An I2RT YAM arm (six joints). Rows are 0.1 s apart.
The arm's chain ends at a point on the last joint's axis. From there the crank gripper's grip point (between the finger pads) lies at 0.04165 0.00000 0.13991 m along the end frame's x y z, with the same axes.
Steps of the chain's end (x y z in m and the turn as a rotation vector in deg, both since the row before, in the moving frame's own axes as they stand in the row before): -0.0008 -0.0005 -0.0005 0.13 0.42 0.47; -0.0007 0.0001 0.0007 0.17 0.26 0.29; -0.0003 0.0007 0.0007 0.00 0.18 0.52; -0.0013 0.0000 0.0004 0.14 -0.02 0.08; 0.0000 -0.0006 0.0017 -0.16 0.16 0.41; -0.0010 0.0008 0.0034 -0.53 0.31 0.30; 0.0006 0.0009 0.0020 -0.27 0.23 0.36; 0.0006 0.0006 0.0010 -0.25 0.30 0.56; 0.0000 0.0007 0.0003 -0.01 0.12 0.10; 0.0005 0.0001 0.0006 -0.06 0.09 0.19
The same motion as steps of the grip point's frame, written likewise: 0.0002 -0.0005 -0.0008 0.13 0.42 0.47; -0.0001 -0.0001 0.0005 0.17 0.26 0.29; 0.0001 0.0011 0.0006 0.00 0.18 0.52; -0.0013 -0.0003 0.0004 0.14 -0.02 0.08; 0.0004 0.0001 0.0016 -0.16 0.16 0.41; -0.0002 0.0023 0.0032 -0.53 0.31 0.30; 0.0012 0.0018 0.0018 -0.27 0.23 0.36; 0.0013 0.0016 0.0008 -0.25 0.30 0.56; 0.0003 0.0008 0.0002 -0.01 0.12 0.10; 0.0007 0.0004 0.0005 -0.06 0.09 0.19
